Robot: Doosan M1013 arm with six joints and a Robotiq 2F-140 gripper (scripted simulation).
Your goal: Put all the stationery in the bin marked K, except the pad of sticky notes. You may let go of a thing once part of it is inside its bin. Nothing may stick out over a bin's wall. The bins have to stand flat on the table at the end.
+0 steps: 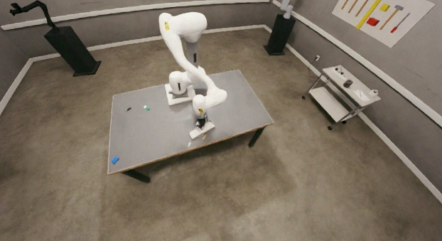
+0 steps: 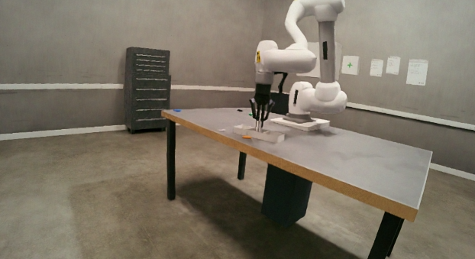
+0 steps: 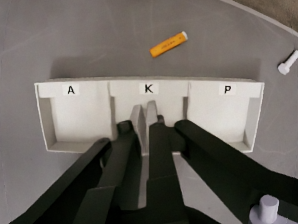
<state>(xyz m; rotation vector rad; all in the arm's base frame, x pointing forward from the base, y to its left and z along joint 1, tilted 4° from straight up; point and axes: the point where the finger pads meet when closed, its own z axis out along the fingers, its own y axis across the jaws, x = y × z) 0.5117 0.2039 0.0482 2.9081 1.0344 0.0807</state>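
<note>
Now: the bin 30 mm below my hand. The rest, counted from my hand: orange piece: 80 mm ahead, 40 mm below, 10 mm to the left; then white piece: 140 mm to the right, 130 mm ahead, 40 mm below; then green block: 570 mm to the right, 350 mm behind, 40 mm below.
</note>
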